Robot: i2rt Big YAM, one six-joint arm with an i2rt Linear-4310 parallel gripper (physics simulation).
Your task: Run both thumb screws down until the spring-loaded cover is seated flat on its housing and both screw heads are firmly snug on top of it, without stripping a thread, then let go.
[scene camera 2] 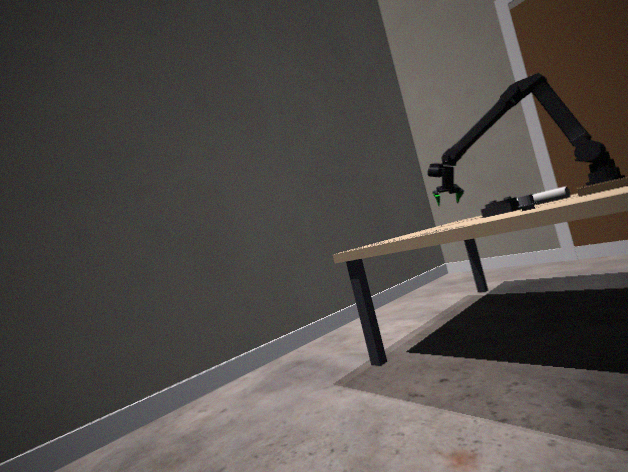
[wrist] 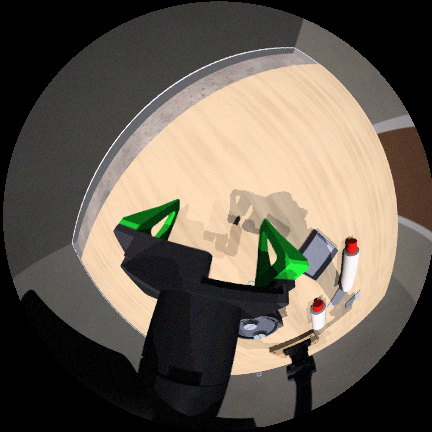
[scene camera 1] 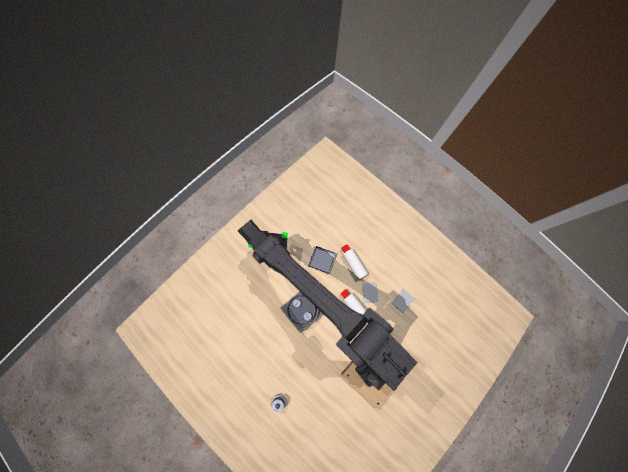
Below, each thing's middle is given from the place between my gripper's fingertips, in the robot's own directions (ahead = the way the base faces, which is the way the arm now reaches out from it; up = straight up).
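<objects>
As for the grey square plate [wrist: 319, 251], my gripper is 10 cm above the plate, 12 cm to the left of it and 19 cm past it.
</objects>
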